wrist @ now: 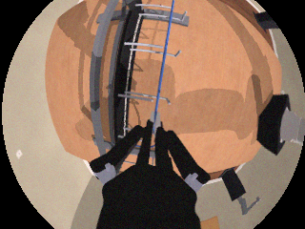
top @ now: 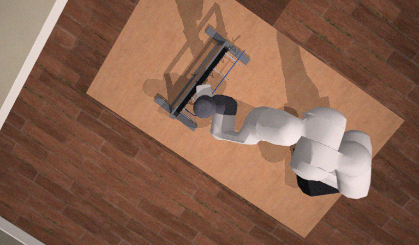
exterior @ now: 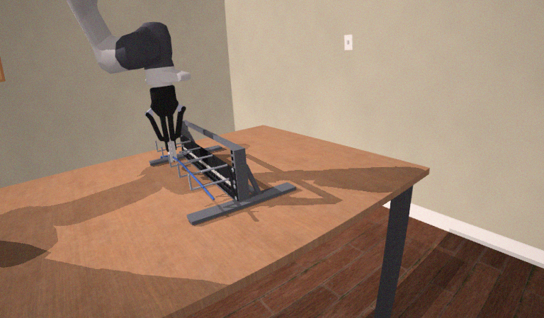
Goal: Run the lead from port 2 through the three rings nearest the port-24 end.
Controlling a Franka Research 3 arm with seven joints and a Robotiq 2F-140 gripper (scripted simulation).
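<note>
Right now my hand is 9 cm short of the dark rack, 6 cm to the left of it and 2 cm above it.
</note>
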